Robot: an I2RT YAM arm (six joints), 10 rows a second.
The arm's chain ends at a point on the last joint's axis. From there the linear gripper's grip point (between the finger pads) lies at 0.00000 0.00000 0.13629 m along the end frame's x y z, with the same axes.
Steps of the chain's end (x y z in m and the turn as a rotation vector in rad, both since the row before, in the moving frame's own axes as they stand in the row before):
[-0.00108, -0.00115, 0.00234, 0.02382, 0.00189, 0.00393]
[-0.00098, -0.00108, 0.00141, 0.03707, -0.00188, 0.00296]
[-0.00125, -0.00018, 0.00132, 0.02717, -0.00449, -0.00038]
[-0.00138, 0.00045, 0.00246, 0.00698, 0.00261, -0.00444]
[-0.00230, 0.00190, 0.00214, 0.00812, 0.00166, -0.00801]
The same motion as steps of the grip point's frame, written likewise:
[-0.00082, -0.00440, 0.00230, 0.02382, 0.00189, 0.00393]
[-0.00123, -0.00613, 0.00132, 0.03707, -0.00188, 0.00296]
[-0.00186, -0.00388, 0.00127, 0.02717, -0.00449, -0.00038]
[-0.00103, -0.00050, 0.00246, 0.00698, 0.00261, -0.00444]
[-0.00208, 0.00079, 0.00214, 0.00812, 0.00166, -0.00801]

